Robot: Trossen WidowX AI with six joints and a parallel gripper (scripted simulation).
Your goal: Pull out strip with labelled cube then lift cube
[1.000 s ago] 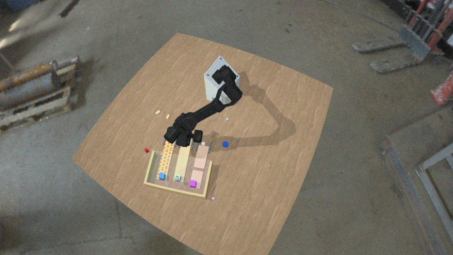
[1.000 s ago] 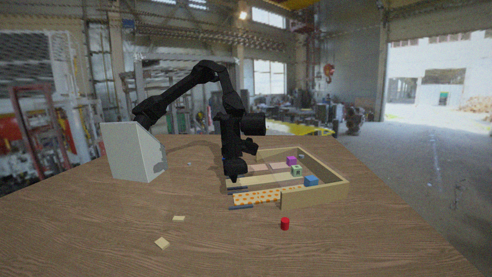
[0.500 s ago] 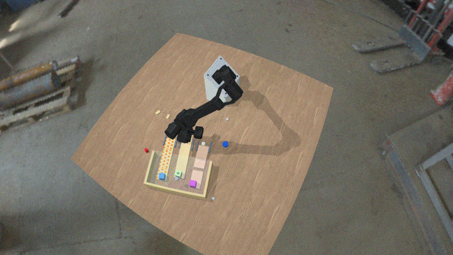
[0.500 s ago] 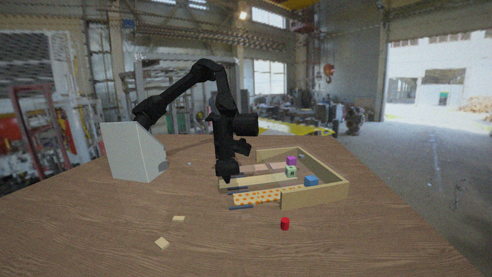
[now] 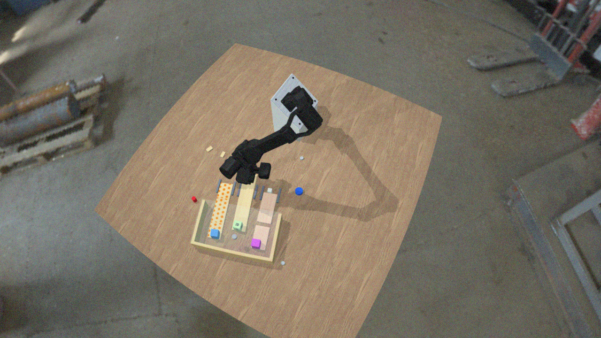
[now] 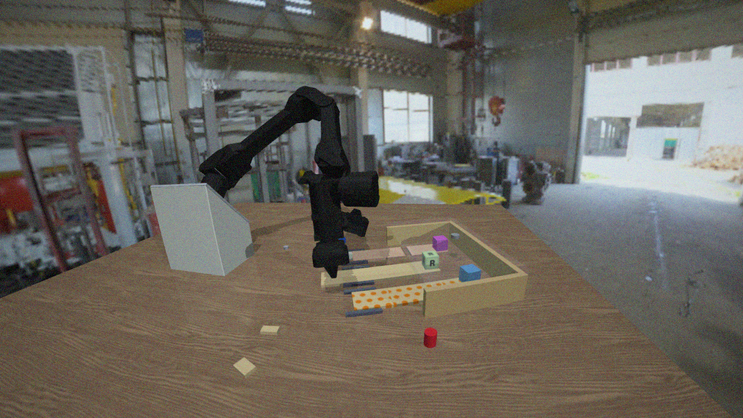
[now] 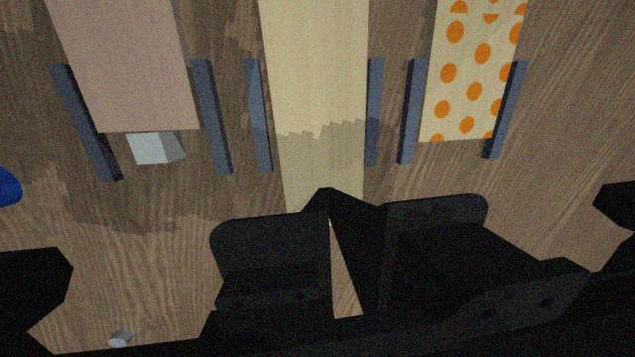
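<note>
My gripper tip is now 9 cm short of the tan strip and 4 cm to the right of it. Round my gripper tip: cube marked r 20 cm ahead, 8 cm to the left, 2 cm above; then red cylinder 20 cm ahead, 16 cm to the right, 1 cm above; then blue disc 5 cm behind, 20 cm to the left.
</note>
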